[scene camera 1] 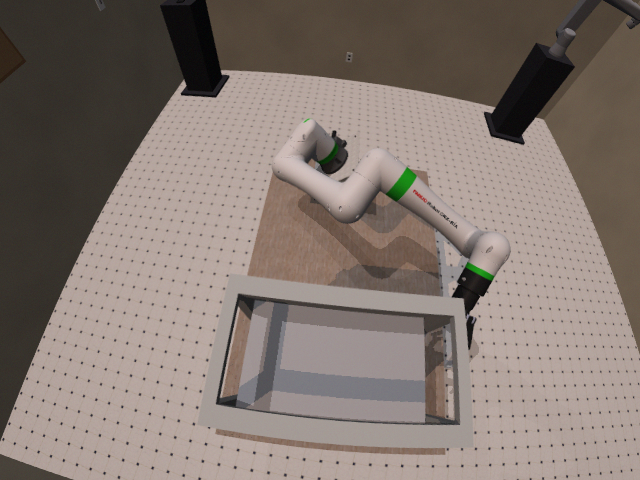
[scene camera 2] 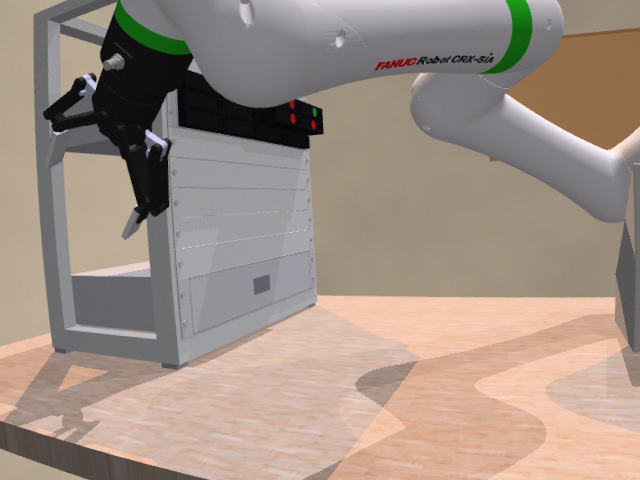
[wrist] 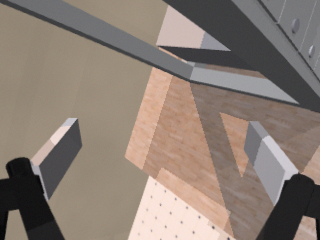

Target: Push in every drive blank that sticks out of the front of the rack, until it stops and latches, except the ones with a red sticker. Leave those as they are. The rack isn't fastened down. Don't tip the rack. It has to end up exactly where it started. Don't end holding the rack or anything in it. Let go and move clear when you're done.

Labels:
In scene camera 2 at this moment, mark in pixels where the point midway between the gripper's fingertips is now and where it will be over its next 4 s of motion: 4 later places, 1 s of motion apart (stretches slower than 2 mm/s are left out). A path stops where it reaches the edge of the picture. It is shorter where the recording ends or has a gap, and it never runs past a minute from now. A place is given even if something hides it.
My gripper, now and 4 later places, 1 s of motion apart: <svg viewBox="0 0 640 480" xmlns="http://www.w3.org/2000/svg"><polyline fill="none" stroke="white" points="90,197 208,187 282,182 301,215 362,241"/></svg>

